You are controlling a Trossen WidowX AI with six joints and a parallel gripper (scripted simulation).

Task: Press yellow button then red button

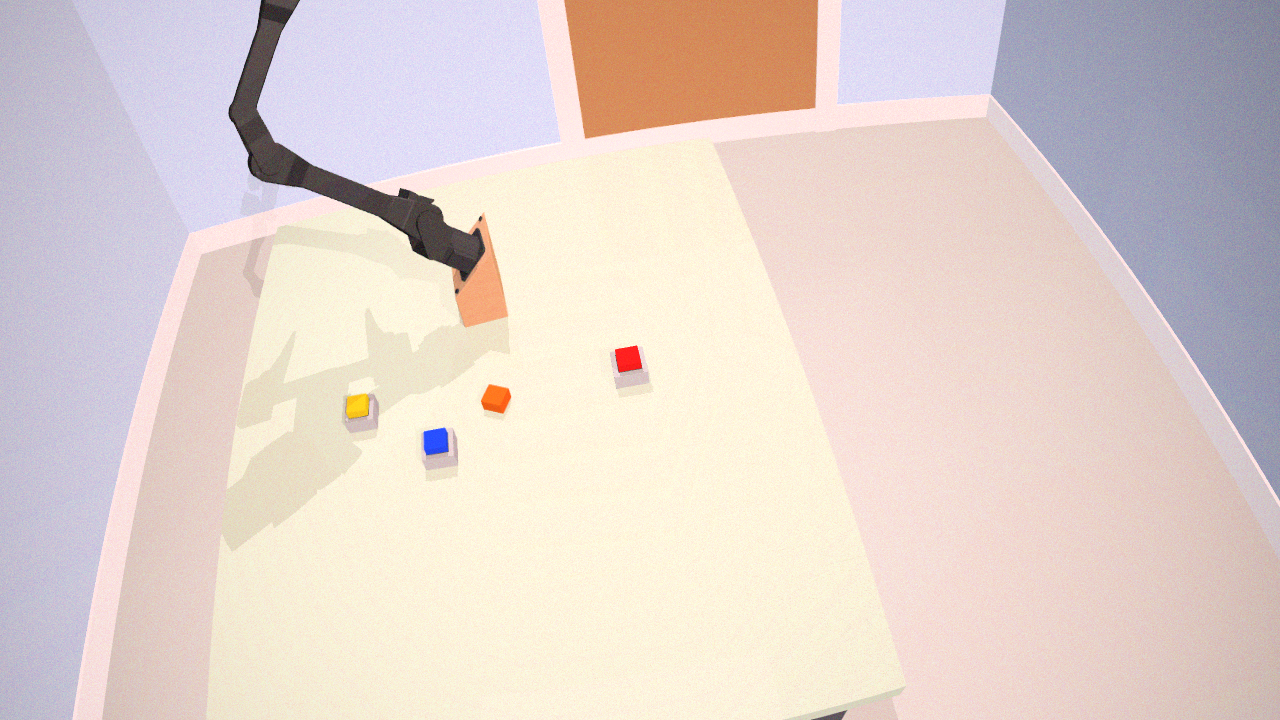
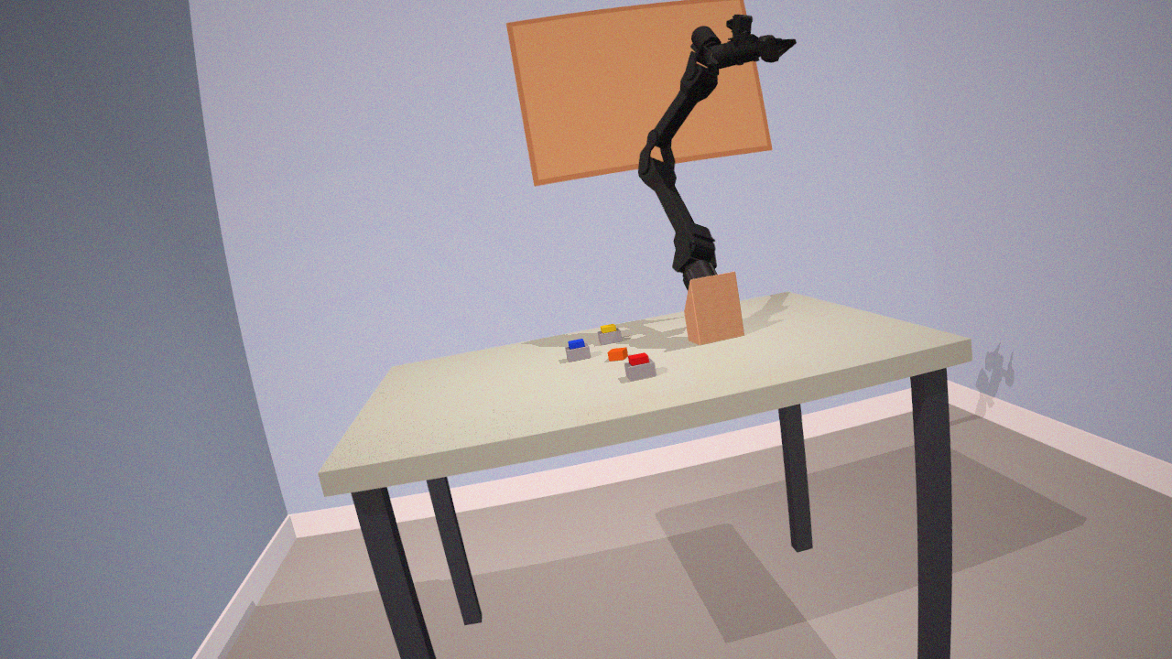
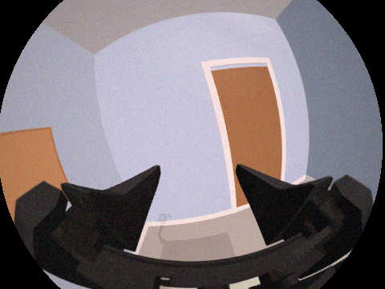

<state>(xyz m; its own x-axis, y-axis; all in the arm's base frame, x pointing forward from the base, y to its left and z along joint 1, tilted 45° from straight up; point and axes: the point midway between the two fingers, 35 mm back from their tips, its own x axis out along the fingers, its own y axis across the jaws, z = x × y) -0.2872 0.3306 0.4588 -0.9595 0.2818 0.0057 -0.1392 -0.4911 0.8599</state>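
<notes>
The yellow button lies 520 mm ahead of my gripper tip, 150 mm to the right of it and 610 mm below it. Also, from my gripper tip: orange block: 570 mm ahead, 60 mm to the left, 630 mm below; then red button: 600 mm ahead, 250 mm to the left, 610 mm below; then blue button: 630 mm ahead, 40 mm to the right, 610 mm below.
</notes>
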